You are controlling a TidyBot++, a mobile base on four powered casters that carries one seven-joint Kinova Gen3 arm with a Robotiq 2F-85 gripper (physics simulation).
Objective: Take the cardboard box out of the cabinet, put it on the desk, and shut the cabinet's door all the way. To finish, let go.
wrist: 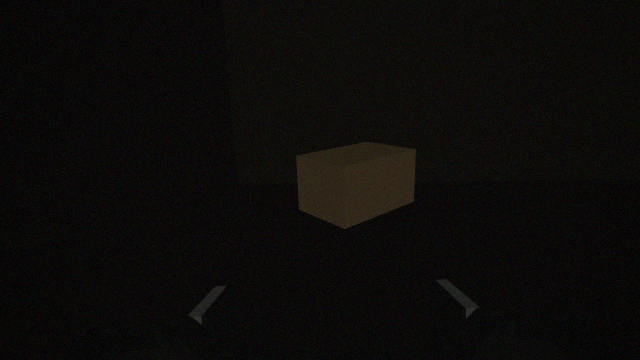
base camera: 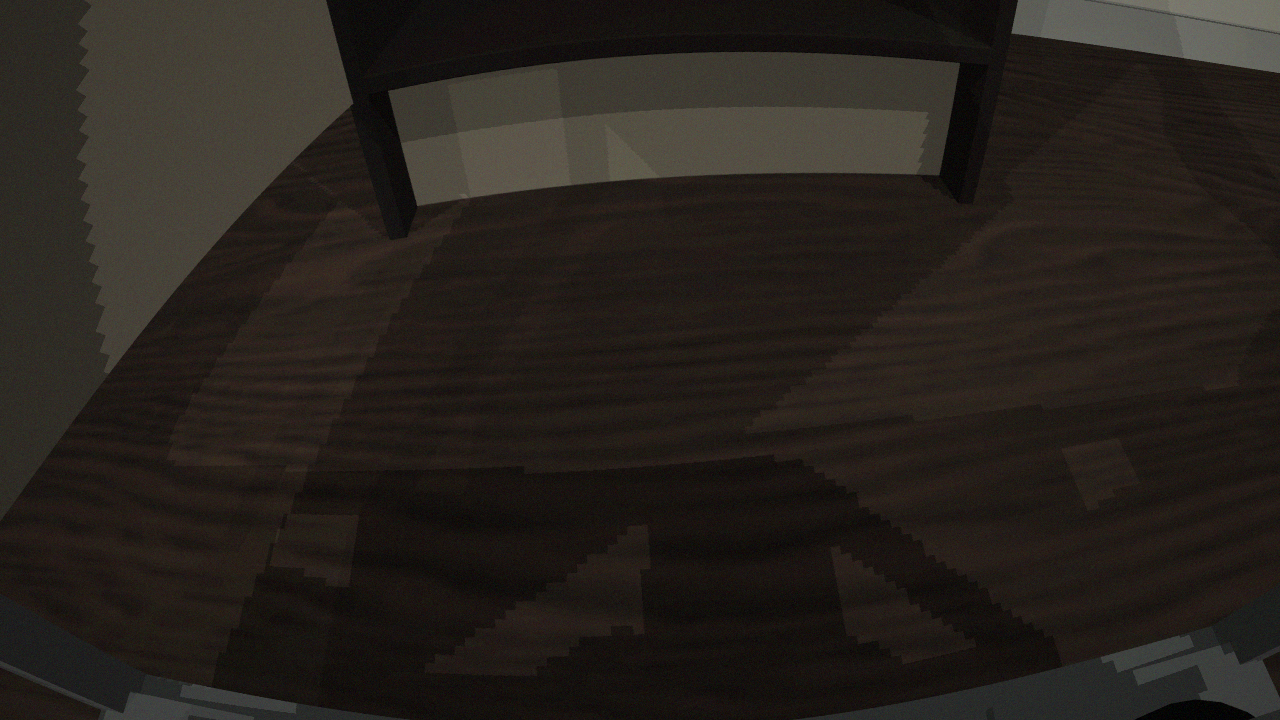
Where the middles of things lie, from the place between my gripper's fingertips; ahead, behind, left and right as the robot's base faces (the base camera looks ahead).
The brown cardboard box (wrist: 345, 186) lies 18 cm ahead of my hand, 1 cm to the right of it and 1 cm above it.
